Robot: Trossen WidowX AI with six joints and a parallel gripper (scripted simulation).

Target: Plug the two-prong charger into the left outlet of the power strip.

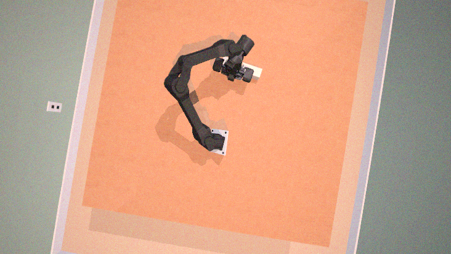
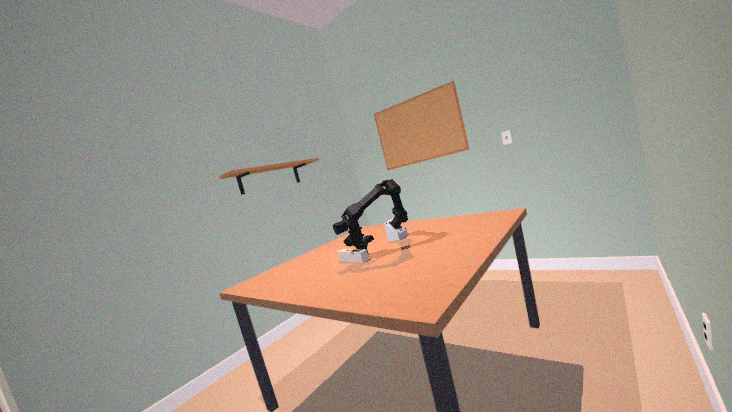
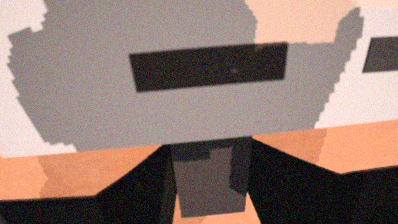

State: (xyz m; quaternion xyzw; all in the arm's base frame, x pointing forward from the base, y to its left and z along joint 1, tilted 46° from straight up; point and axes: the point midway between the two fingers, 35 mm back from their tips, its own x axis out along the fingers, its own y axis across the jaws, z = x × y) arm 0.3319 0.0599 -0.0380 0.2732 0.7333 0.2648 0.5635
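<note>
My gripper tip is 2 cm short of the black two-prong charger and 1 cm below it.
</note>
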